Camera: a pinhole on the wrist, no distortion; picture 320 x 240 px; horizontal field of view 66.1 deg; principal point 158.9 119.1 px. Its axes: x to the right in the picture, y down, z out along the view. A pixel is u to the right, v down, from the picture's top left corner.
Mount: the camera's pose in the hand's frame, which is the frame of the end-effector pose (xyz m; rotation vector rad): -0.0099 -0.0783 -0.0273 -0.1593 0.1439 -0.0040
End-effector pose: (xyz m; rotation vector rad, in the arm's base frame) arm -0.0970 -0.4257 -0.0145 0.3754 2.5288 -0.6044
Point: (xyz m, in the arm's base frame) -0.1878 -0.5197 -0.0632
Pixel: outside the picture
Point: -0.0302 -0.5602 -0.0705
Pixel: 67 88
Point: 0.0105 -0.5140 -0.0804
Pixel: 37 176
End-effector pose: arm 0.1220 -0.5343 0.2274 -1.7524 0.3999 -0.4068
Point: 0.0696 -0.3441 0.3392
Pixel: outside the picture
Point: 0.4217 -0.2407 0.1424
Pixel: 193 126
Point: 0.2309 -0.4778 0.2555
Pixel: 271 143
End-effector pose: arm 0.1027 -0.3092 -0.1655 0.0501 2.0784 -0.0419
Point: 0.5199 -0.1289 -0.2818
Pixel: 77 231
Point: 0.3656 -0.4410 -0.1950
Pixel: 29 39
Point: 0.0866 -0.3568 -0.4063
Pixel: outside the picture
